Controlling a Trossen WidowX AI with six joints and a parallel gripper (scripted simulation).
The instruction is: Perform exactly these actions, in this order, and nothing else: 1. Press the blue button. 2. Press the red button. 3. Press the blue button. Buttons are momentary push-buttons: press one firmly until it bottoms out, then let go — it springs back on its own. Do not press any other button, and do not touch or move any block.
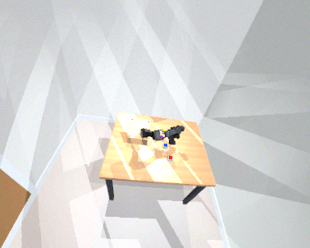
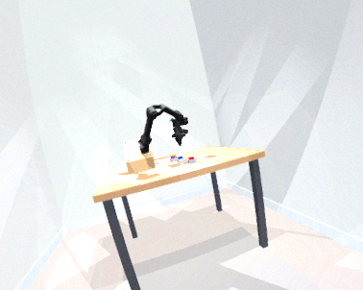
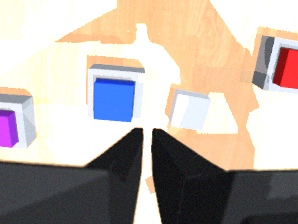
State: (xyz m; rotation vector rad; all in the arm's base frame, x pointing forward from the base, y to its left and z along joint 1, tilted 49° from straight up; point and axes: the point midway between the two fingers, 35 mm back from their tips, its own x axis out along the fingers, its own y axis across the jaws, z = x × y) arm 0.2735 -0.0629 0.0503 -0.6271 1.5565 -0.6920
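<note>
My gripper tip is now 20 mm short of the red button, 130 mm to the left of it and 90 mm above it. Also, from my gripper tip: white block: 30 mm behind, 40 mm to the right, 110 mm below; purple button: 50 mm behind, 140 mm to the left, 90 mm below; blue button: 10 mm behind, 30 mm to the left, 90 mm below.
</note>
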